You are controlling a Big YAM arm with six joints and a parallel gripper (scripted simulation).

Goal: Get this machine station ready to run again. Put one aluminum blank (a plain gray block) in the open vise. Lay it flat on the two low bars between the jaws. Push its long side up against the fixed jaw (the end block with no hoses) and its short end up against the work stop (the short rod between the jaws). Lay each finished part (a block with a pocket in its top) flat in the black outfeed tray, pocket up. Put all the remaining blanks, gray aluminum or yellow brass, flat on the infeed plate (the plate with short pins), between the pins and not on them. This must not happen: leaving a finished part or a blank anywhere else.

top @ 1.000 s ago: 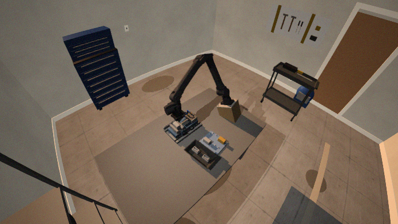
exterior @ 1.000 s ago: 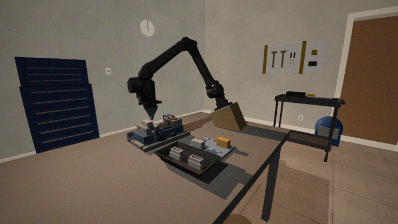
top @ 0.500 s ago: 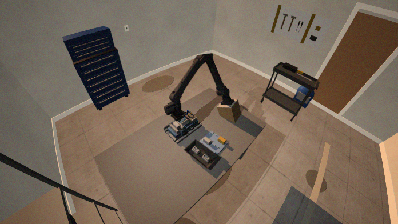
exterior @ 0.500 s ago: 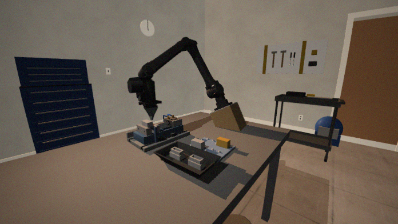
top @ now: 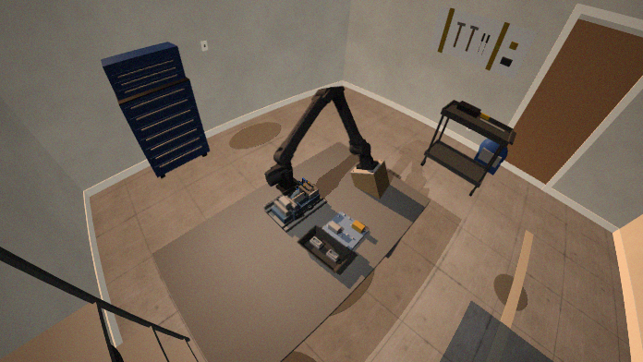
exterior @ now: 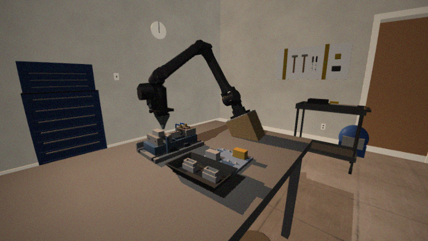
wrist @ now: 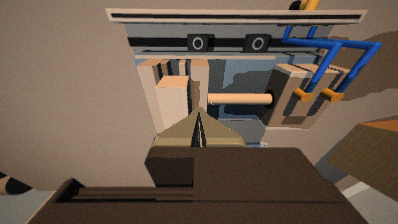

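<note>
Right now my hand is 4 cm past the vise, 1 cm to the right of it and 8 cm above it. The rest, counted from my hand: yellow brass blank 14 cm behind, 36 cm to the left, 10 cm below.
</note>
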